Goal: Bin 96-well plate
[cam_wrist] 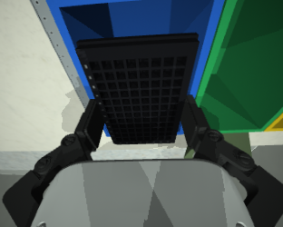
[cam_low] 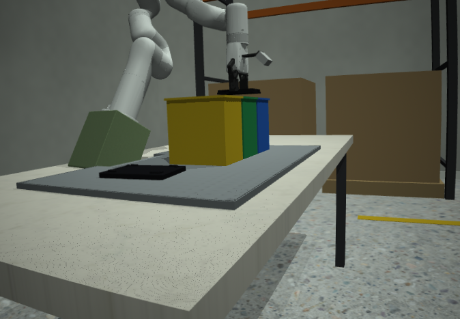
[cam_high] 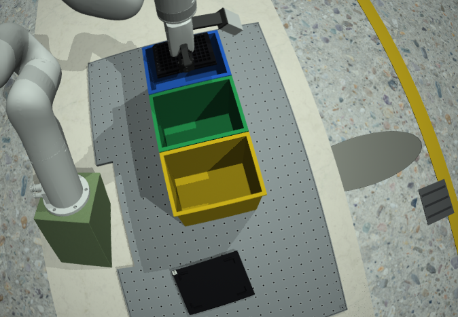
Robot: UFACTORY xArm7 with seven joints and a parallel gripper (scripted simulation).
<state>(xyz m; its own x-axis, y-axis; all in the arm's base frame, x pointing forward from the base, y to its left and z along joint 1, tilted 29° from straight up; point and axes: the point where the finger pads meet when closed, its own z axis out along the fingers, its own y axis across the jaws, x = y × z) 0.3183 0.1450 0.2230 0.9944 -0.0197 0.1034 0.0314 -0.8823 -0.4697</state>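
The black 96-well plate lies 10 mm below my hand. Round my hand: yellow bin: 260 mm to the right, 130 mm below, 10 mm ahead; green bin: 130 mm to the right, 130 mm below; blue bin: 130 mm below.
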